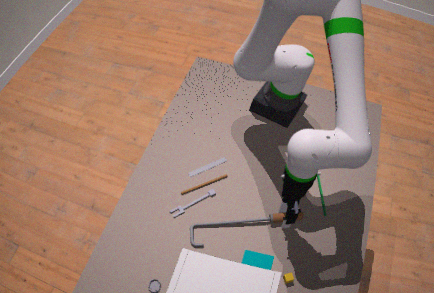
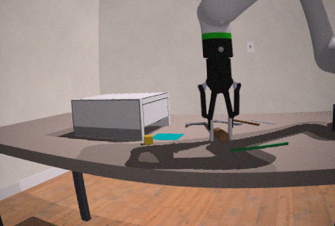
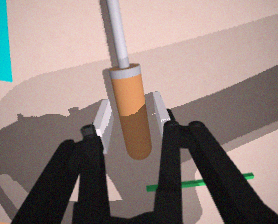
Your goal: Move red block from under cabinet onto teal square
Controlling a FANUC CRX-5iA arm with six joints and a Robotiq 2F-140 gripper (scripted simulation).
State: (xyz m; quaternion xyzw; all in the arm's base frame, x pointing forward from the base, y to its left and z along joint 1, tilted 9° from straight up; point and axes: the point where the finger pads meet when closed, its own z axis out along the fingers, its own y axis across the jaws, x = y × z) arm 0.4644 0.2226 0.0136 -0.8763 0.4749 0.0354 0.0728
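The wooden stick is 10 mm ahead of my hand, 300 mm to the right of it and 30 mm below it. Round my hand: teal square 200 mm ahead, 10 mm to the right, 30 mm below; then long-handled tool 100 mm ahead, 90 mm to the right, 20 mm below; then thin green stick 150 mm behind, 80 mm to the left, 30 mm below.
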